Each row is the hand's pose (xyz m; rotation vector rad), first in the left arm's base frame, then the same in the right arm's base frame.
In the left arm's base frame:
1: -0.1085 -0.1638 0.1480 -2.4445 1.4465 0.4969
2: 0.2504 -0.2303 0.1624 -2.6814 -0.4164 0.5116
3: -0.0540 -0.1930 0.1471 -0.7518 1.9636 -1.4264
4: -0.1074 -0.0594 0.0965 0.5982 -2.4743 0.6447
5: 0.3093 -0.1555 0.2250 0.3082 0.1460 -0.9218
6: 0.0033 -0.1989 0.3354 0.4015 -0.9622 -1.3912
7: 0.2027 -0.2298 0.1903 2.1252 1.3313 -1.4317
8: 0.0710 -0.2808 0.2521 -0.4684 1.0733 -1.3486
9: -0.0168 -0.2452 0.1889 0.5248 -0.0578 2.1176
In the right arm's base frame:
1: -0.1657 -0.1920 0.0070 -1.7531 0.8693 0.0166
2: 0.1051 -0.3540 0.1910 -2.1299 -0.5540 -0.5710
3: -0.1196 -0.2303 0.0221 0.1349 1.6870 -0.8148
4: -0.1486 -0.0815 0.0394 -0.4559 2.7901 0.0245
5: 0.0972 -0.3439 0.3042 1.2405 -0.2503 -0.7601
6: -0.1963 -0.3509 0.1576 1.4511 -1.0740 -1.6418
7: 0.0513 -0.3549 0.1783 2.6946 1.5077 -0.1158
8: -0.0790 -0.3914 0.1044 0.5222 0.8359 -1.0113
9: -0.1101 -0.3046 0.0374 0.0764 -1.1873 2.0875

